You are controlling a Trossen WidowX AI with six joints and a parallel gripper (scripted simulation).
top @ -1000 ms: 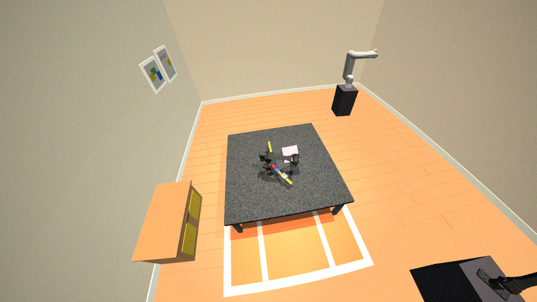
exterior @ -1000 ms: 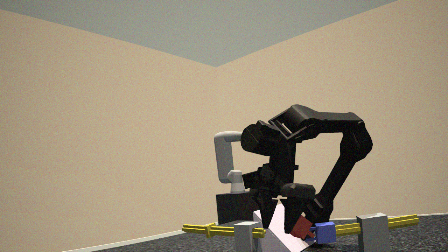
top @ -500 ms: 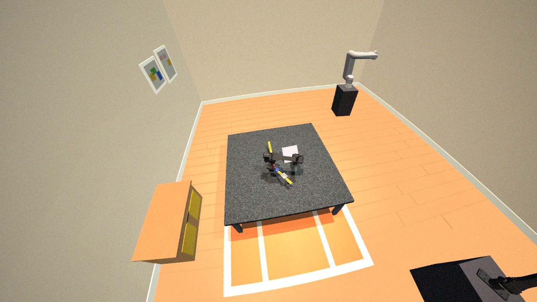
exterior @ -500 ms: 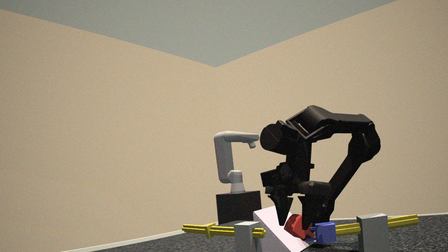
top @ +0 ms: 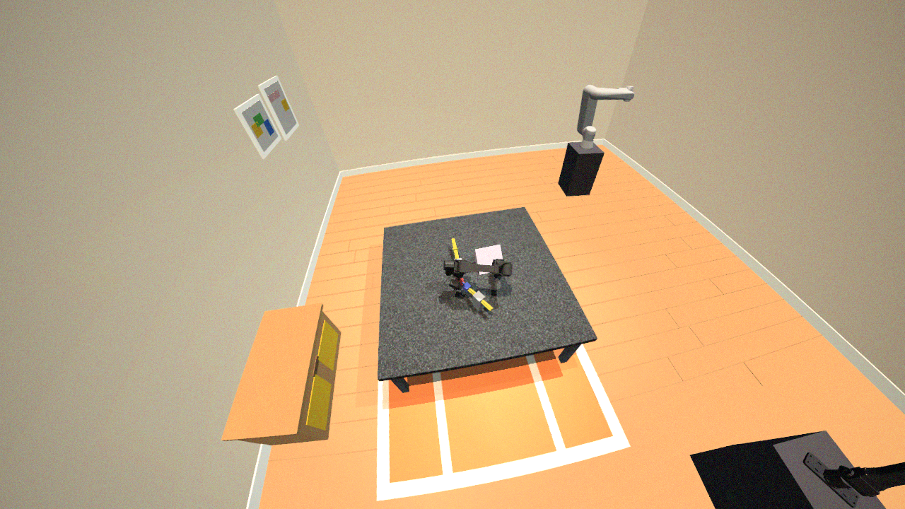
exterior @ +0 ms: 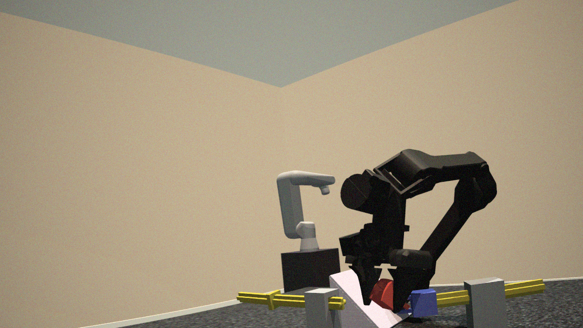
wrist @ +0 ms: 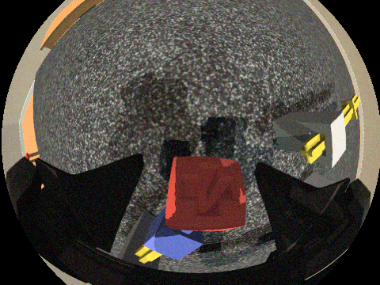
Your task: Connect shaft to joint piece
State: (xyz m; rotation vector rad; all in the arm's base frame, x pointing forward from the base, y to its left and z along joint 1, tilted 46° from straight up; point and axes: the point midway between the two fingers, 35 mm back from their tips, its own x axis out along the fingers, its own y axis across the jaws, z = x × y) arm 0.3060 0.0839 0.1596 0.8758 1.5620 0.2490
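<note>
The red square joint piece lies 20 mm behind my gripper tip, 10 mm to the left of it and 20 mm above it.
</note>
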